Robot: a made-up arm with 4 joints.
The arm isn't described. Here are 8 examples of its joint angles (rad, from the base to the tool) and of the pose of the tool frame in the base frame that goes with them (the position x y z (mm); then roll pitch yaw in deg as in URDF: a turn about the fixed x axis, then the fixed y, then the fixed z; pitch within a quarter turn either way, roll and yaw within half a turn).
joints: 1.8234 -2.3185 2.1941 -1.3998
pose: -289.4 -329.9 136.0 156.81 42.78 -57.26
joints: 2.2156 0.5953 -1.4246 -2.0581
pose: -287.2 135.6 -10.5 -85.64 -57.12 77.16
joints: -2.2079 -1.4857 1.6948 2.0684
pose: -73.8 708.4 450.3 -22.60 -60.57 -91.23
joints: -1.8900 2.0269 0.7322 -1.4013
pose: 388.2 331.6 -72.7 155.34 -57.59 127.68
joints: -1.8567 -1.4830 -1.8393 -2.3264
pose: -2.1 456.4 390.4 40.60 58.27 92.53
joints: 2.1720 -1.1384 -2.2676 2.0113
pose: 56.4 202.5 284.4 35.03 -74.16 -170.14
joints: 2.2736 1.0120 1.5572 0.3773
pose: 335.6 506.7 -159.8 -143.16 49.07 -89.37
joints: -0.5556 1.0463 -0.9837 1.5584
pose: 349.1 374.5 156.3 -126.24 57.83 -58.60
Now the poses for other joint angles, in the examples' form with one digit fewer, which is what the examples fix.
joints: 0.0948 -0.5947 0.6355 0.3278
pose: -659 140 270 -45.1 -23.1 43.5
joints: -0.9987 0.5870 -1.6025 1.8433
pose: 363 192 72 -141.5 56.2 -92.7
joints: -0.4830 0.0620 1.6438 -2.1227
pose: 112 -45 19 123.0 -27.9 94.7
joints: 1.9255 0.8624 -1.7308 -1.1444
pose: 106 403 -136 -175.6 -62.1 102.8
